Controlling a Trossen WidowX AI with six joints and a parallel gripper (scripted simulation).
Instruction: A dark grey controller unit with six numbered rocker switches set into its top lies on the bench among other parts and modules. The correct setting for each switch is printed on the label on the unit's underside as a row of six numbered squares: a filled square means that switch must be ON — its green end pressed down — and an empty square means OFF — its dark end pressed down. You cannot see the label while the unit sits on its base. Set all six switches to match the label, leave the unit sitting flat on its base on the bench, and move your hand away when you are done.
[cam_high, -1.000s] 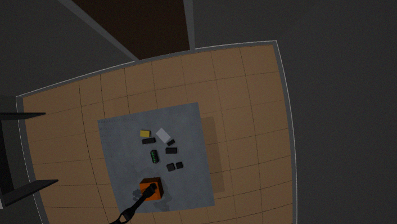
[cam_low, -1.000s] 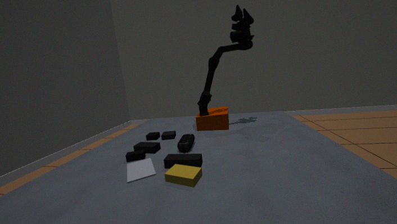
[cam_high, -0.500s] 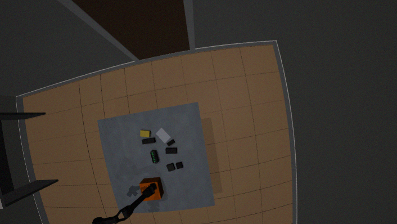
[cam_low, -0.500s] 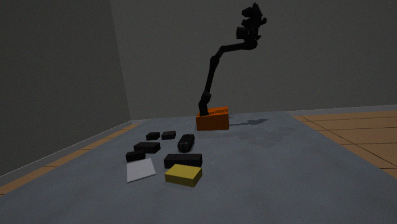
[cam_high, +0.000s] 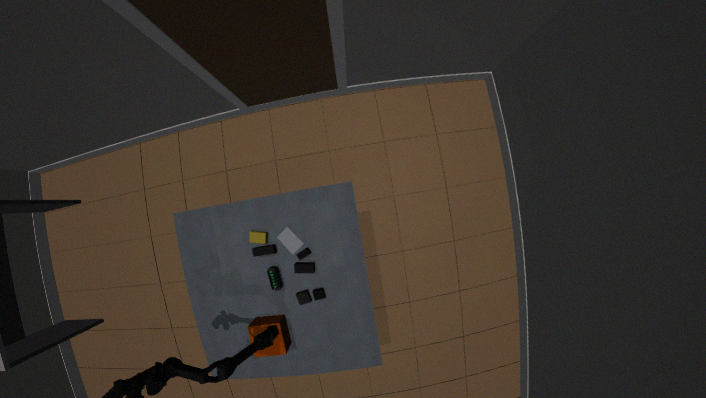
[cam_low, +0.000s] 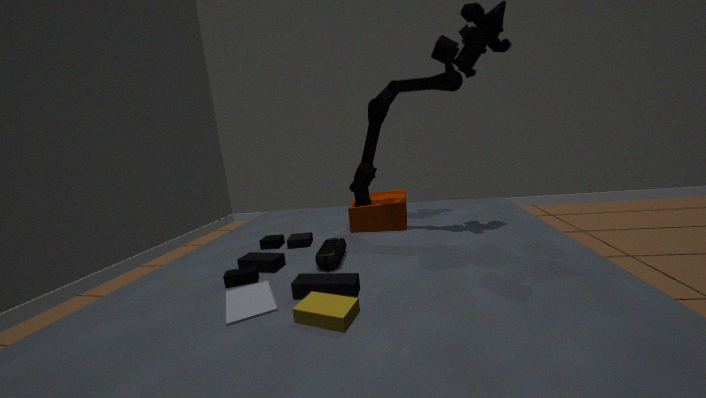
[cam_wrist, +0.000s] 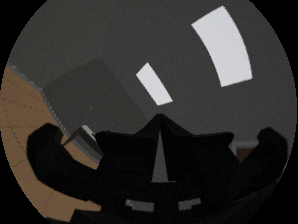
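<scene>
My gripper tip is now 680 mm above the black module, 560 mm to the left of it and 310 mm short of it. The rest, counted from my gripper tip: yellow block: 680 mm below, 550 mm to the right, 400 mm ahead; then white plate: 740 mm to the right, 700 mm below, 320 mm ahead.
</scene>
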